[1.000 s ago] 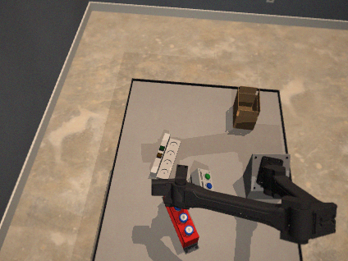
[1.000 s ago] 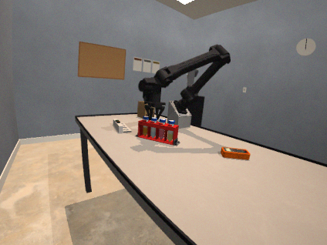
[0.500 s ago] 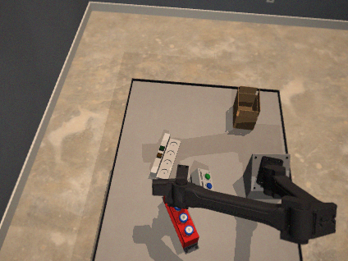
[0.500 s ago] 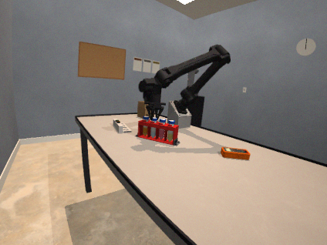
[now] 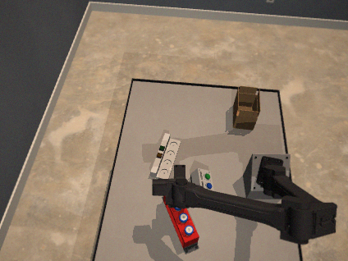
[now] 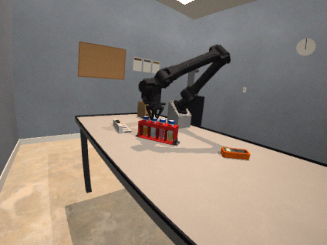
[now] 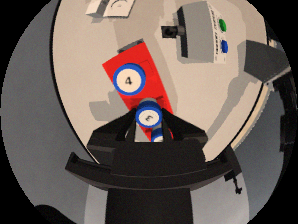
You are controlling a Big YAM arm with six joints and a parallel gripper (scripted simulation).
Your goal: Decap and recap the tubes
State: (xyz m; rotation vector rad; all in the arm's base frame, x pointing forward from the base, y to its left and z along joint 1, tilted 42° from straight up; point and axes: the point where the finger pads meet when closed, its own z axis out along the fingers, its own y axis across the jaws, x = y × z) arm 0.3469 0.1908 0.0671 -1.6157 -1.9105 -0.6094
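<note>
Now: hand 30 mm short of the blue tube cap and 40 mm to the left of it. Round my hand: green key (110 mm behind, 170 mm to the right, 50 mm below); key housing (100 mm behind, 150 mm to the right, 60 mm below); blue key (120 mm behind, 130 mm to the right, 50 mm below).
</note>
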